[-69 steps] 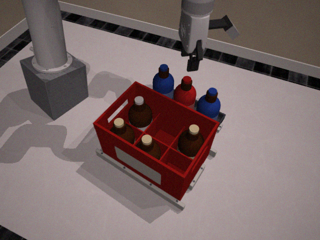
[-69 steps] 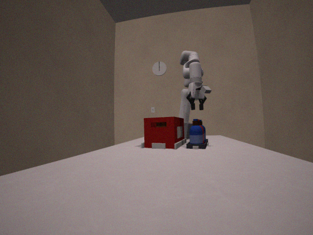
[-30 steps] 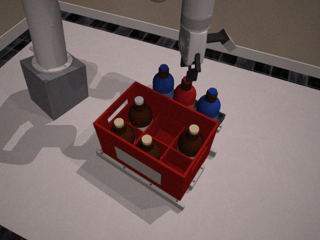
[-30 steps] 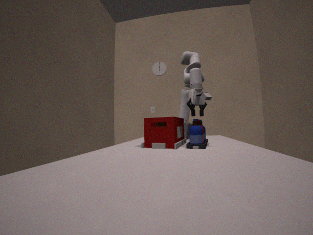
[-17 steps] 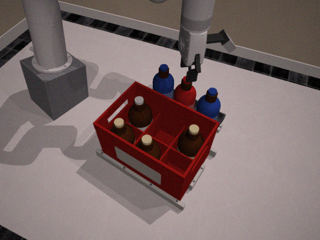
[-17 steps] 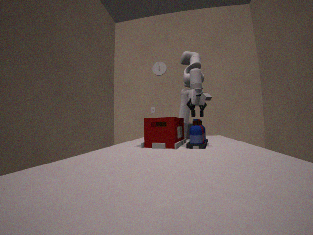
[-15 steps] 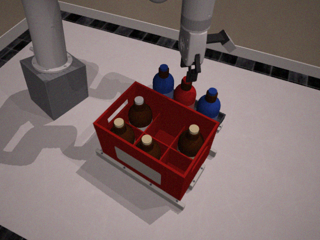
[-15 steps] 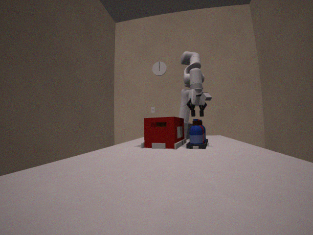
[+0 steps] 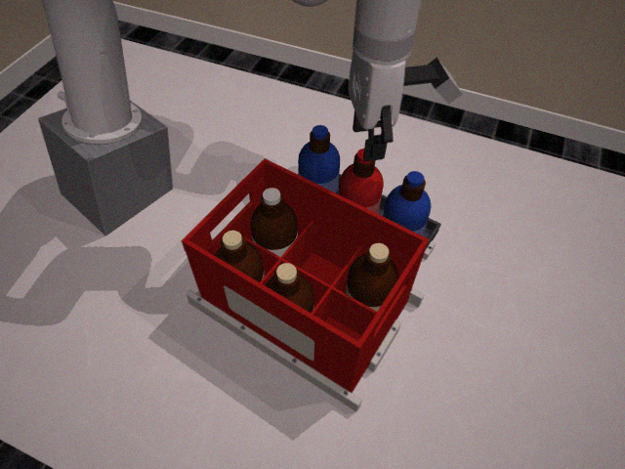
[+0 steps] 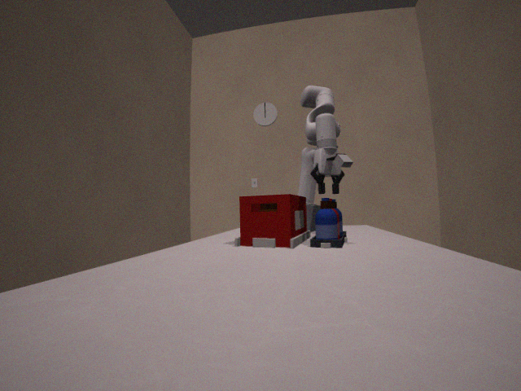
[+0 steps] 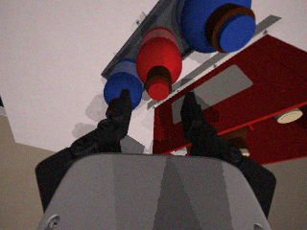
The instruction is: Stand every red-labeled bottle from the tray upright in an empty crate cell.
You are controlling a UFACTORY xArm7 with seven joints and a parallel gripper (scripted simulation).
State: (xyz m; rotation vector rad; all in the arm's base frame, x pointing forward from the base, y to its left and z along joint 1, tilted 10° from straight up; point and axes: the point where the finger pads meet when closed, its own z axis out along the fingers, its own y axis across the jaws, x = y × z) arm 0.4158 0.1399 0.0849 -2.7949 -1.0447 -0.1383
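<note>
My gripper is now 110 mm above the red-labeled bottle. From my hand the other things lie so: red crate 200 mm to the right, 110 mm below, 10 mm ahead; dark tray 180 mm below.
</note>
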